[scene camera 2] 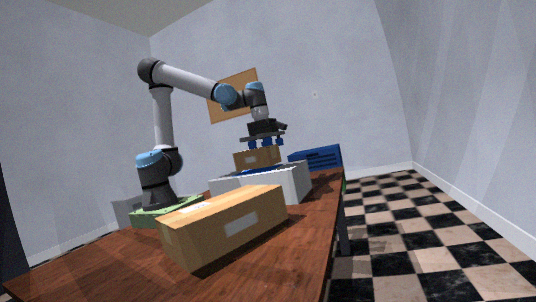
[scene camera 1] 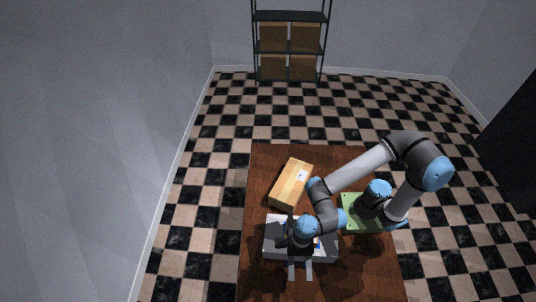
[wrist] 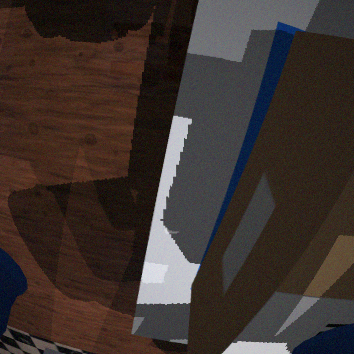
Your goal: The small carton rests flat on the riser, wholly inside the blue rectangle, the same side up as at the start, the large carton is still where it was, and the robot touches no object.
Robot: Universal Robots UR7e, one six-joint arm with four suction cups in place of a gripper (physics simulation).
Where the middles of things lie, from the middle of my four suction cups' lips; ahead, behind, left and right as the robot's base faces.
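The large carton (scene camera 2: 192,237) is 42 cm to the right of my suction cup, 16 cm below it and 9 cm ahead of it, and going by their middles, it's the farthest from my suction cup of the things named here. There's a white riser (scene camera 2: 294,177) too, 15 cm below my suction cup, 10 cm to the right of it and 1 cm behind it. As for the small carton (scene camera 2: 266,156), my suction cup is 4 cm above it and 8 cm to the left of it.
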